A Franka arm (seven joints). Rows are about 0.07 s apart.
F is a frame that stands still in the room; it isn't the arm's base.
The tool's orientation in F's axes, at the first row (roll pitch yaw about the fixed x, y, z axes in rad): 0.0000 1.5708 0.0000
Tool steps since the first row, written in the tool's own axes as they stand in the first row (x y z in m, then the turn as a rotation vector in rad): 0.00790 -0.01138 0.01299 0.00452 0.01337 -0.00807; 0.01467 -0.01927 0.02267 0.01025 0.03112 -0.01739; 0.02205 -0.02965 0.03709 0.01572 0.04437 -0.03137; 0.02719 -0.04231 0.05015 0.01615 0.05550 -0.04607
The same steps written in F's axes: 0.01299 -0.01138 -0.00790 -0.00807 0.01337 -0.00452; 0.02267 -0.01927 -0.01467 -0.01739 0.03112 -0.01025; 0.03709 -0.02965 -0.02205 -0.03137 0.04437 -0.01572; 0.05015 -0.04231 -0.02719 -0.04607 0.05550 -0.01615
